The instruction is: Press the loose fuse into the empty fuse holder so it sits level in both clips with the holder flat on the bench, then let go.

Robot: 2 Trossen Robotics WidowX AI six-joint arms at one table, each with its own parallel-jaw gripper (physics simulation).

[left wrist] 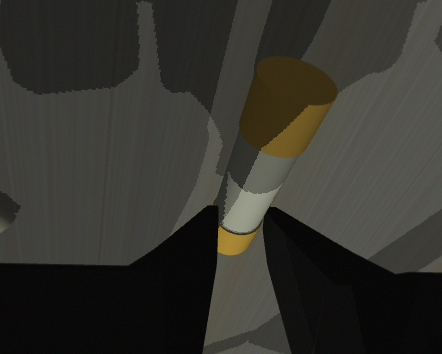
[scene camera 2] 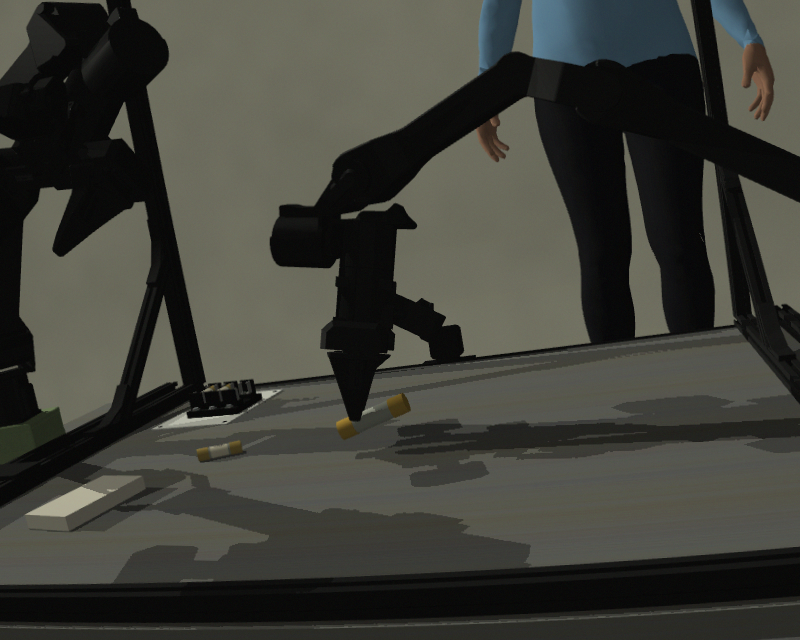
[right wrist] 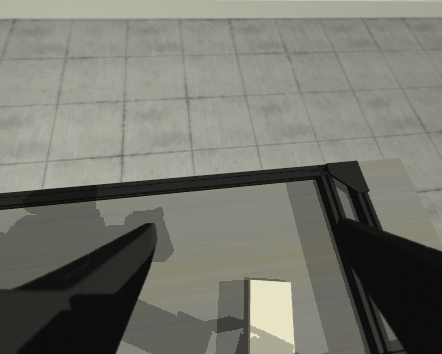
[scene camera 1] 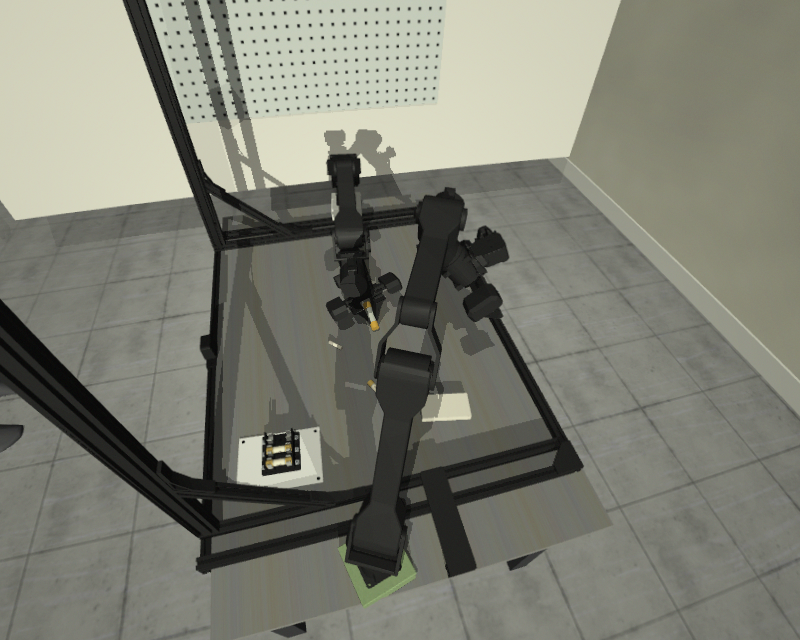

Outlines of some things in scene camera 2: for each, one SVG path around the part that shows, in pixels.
My left gripper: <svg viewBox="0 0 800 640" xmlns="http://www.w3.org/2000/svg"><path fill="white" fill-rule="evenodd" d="M343 267L339 268L339 277L336 276L335 286L338 287L336 317L333 317L333 320L321 329L320 349L342 350L327 352L327 355L332 365L349 420L359 422L362 412L365 410L375 370L391 356L390 354L380 353L394 350L395 334L391 330L393 329L393 324L419 336L420 339L430 344L434 344L446 317L435 312L434 304L423 298L414 302L396 294L397 284L395 281L393 282L394 272Z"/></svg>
My right gripper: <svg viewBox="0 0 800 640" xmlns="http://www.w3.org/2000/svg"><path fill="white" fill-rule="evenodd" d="M0 86L0 134L15 140L11 148L28 161L27 165L14 167L4 156L0 155L0 246L27 216L23 211L31 205L34 199L33 189L54 187L57 190L72 189L52 248L53 252L59 257L66 255L89 235L122 211L131 209L135 202L146 201L153 184L150 170L122 138L110 139L108 136L111 131L110 122L97 107L80 99L68 98L65 82L54 76L40 79L35 85L32 82Z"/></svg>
A pale flat block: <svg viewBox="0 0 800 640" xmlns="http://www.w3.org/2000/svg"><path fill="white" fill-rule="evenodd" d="M143 476L103 475L25 514L28 528L70 531L145 490Z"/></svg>
